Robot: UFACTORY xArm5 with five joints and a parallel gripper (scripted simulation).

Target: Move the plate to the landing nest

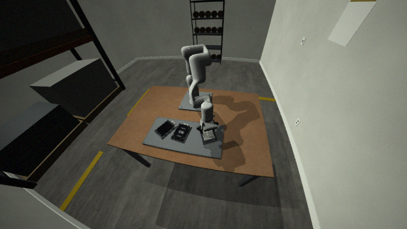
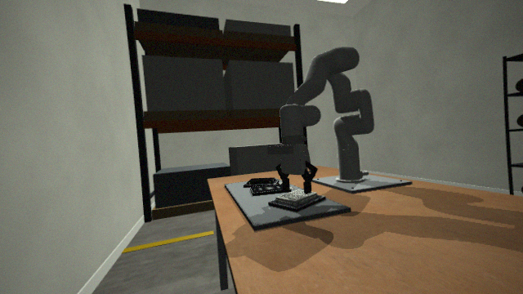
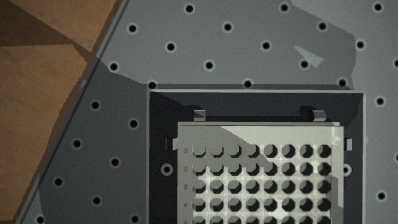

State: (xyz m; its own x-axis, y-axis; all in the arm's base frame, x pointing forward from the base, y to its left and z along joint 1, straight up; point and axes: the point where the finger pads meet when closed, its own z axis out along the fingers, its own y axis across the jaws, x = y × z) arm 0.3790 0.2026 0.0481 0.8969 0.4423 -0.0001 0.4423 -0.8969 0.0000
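Now: the white well plate C51 30 mm below my hand. Round my hand: black well plate C15: 380 mm to the right, 30 mm below, 20 mm ahead; then nest N2: 40 mm below; then black nest: 220 mm to the right, 40 mm below, 30 mm ahead.
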